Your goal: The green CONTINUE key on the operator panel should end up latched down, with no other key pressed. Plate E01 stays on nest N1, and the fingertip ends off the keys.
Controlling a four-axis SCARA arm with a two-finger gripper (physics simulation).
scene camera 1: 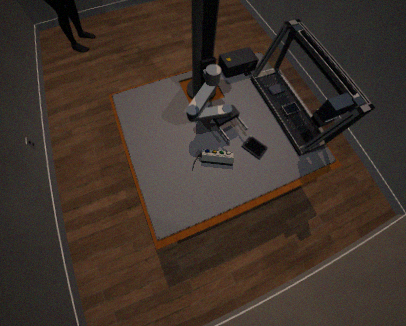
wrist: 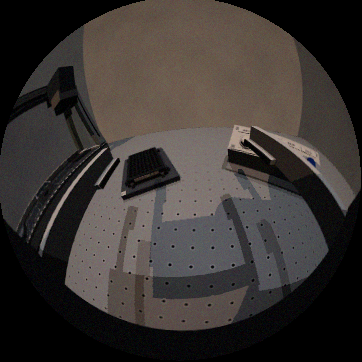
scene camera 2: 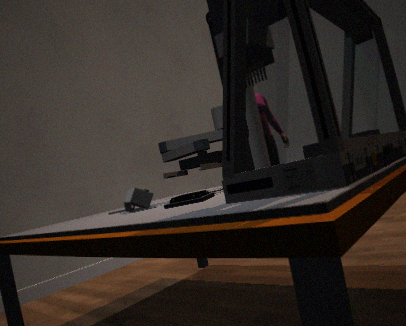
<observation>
My gripper carries nothing. Also in view: a black tray.
My gripper shows as well in the wrist view.
</observation>
